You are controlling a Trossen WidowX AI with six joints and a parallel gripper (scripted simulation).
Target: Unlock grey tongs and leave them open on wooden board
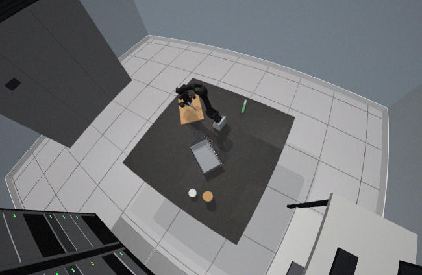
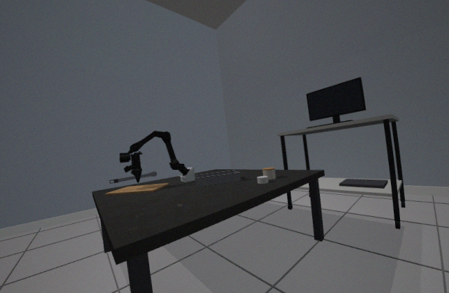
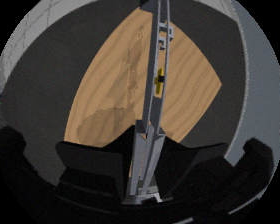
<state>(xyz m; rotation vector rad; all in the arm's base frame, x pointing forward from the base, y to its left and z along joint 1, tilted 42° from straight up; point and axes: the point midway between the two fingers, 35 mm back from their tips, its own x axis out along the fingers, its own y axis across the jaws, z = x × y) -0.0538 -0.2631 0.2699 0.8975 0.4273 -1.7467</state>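
Right now my gripper tip is 5 cm above the wooden board. Also, from my gripper tip: yellow slider: 2 cm behind, 5 cm to the right, 4 cm above; white puck: 75 cm ahead, 46 cm to the left, 4 cm below; roasting tin: 41 cm ahead, 40 cm to the left, 3 cm below.
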